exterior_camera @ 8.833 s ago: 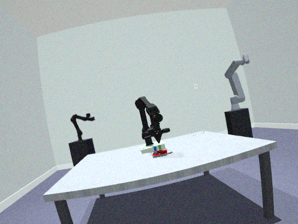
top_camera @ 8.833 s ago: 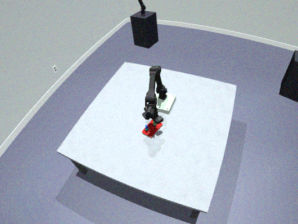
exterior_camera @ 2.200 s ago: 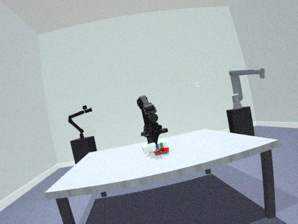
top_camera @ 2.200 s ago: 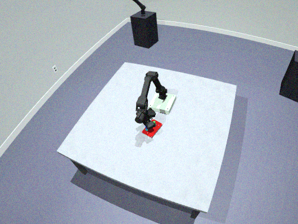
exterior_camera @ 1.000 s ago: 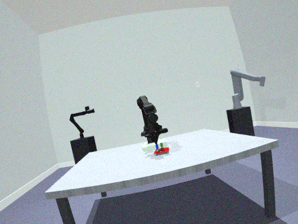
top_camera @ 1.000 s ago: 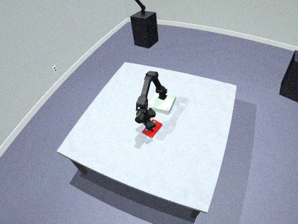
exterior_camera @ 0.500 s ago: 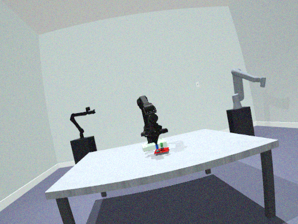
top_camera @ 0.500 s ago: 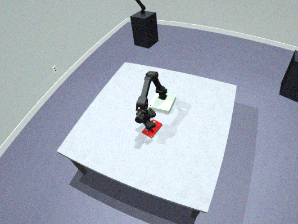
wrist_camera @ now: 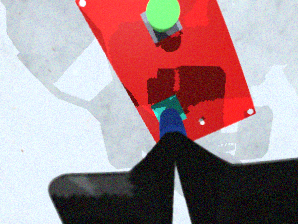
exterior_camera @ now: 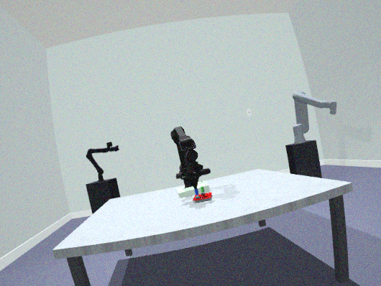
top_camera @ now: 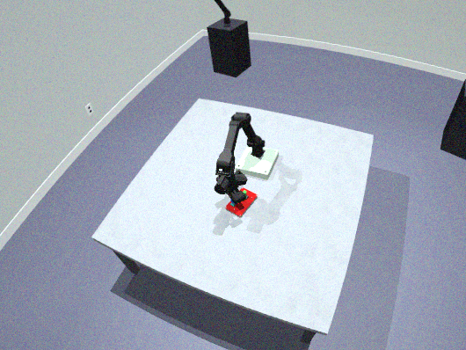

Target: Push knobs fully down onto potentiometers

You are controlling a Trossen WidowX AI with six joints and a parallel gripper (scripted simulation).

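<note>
Now: the blue knob 10 mm below my gripper tip. Also, from my gripper tip: green knob: 70 mm behind, 30 mm to the left, 20 mm below.
</note>
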